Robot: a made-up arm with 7 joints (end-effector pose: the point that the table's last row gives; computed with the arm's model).
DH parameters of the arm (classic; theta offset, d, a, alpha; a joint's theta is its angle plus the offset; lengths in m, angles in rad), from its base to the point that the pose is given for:
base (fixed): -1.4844 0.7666 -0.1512 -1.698
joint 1: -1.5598 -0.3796 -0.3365 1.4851
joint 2: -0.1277 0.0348 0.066 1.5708
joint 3: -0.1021 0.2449 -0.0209 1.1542
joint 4: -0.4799 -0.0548 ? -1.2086
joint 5: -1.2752 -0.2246 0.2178 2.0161
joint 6: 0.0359 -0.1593 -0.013 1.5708
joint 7: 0 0.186 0.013 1.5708
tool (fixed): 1.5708 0.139 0 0
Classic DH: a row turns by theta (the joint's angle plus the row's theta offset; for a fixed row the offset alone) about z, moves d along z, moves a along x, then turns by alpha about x.
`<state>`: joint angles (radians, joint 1 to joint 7).
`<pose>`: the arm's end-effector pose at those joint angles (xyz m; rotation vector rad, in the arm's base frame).
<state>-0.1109 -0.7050 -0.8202 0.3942 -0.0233 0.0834 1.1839</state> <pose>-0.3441 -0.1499 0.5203 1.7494 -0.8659 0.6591</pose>
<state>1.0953 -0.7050 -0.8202 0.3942 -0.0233 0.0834 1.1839</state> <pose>-0.3910 0.2924 0.4540 2.6612 -1.4526 -0.1473</pose>
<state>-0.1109 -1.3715 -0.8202 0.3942 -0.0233 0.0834 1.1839</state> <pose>-0.3688 -0.1451 0.5671 1.5856 -1.2474 1.3241</pose>
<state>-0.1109 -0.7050 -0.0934 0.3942 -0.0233 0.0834 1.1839</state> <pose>-0.4797 -0.1392 0.6762 0.9934 -0.9836 0.5620</pose>
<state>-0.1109 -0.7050 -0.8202 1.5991 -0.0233 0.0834 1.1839</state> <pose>-0.8105 -0.2611 0.5027 1.0435 -2.1376 0.6066</pose>
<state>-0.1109 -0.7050 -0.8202 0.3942 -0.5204 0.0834 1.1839</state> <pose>-0.2264 -0.0999 0.3455 2.2726 -0.7534 0.6502</pose>
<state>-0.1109 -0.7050 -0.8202 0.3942 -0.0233 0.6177 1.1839</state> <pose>-0.3699 -0.1909 0.4137 2.0037 -0.9976 0.0878</pose>
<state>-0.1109 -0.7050 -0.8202 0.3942 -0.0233 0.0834 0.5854</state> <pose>-0.4096 -0.1509 0.5701 1.2086 -0.9447 0.3463</pose>
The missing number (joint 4, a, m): -0.1388
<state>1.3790 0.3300 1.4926 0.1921 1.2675 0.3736 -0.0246</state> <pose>-0.3932 0.7644 0.8825 -1.2265 -0.3557 0.5104</pose>
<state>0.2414 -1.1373 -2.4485 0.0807 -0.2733 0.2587 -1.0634</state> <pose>-0.3735 0.3043 0.6271 1.5408 -0.5945 0.8115</pose>
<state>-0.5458 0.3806 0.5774 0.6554 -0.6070 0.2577 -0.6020</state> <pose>-0.2826 0.0165 0.8378 -1.2853 -0.3491 -0.1609</pose>
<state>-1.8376 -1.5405 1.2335 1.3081 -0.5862 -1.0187 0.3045</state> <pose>-0.5442 -0.4928 0.7096 1.7308 0.7512 -0.9086</pose>
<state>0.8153 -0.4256 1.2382 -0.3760 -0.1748 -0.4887 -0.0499</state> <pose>-0.4125 0.2180 0.6276 -0.0879 0.1724 -0.0300</pose>
